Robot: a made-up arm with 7 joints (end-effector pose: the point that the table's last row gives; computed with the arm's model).
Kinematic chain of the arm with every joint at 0, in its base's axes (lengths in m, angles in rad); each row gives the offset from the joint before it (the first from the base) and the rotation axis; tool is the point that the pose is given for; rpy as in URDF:
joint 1: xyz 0 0 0.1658 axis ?
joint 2: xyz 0 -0.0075 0.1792 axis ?
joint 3: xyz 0 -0.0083 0.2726 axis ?
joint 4: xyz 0 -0.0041 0.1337 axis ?
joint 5: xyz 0 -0.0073 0.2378 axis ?
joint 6: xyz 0 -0.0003 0.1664 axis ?
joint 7: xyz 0 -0.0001 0.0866 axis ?
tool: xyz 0 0 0 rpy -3.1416 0 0
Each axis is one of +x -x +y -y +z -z.
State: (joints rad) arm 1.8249 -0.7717 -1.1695 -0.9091 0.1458 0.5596 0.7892
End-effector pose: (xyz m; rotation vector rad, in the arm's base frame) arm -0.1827 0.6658 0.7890 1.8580 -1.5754 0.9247
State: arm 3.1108 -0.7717 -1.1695 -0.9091 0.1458 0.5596 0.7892
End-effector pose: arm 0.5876 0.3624 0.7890 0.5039 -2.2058 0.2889
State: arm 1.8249 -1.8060 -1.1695 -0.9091 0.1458 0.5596 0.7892
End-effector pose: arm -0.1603 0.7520 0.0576 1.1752 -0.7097 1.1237
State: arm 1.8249 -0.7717 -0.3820 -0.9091 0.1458 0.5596 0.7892
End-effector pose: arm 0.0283 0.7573 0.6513 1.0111 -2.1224 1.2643
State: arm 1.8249 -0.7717 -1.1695 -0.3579 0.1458 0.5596 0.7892
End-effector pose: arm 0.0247 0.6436 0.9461 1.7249 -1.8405 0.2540
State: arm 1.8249 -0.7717 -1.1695 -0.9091 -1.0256 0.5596 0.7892
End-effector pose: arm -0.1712 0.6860 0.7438 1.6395 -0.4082 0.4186
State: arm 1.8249 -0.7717 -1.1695 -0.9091 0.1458 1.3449 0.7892
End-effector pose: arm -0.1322 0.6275 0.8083 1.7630 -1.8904 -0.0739
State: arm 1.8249 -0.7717 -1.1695 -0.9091 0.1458 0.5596 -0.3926
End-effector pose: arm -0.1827 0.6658 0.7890 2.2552 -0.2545 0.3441
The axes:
joint 1: -z
joint 2: +y
joint 3: -z
joint 4: +y
joint 5: -z
joint 6: +y
joint 7: -z

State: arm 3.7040 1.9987 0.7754 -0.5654 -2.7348 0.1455 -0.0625
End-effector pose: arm -0.7869 0.2947 0.1879 -1.6366 0.9889 -1.5782
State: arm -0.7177 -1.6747 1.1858 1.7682 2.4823 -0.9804 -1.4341
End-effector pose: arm 0.0544 -0.4891 0.5098 2.6825 0.4200 -1.0885
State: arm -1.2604 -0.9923 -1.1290 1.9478 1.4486 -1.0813 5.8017
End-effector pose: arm -0.4146 -0.0192 0.5832 0.8130 0.7712 1.4746
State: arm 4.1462 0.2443 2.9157 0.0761 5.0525 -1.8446 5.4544
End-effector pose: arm -0.1514 0.1046 1.1149 1.2338 1.1543 2.1548
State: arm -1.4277 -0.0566 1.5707 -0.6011 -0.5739 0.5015 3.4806
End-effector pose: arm -0.2295 -0.0030 1.1665 -0.0096 2.9891 -0.3473
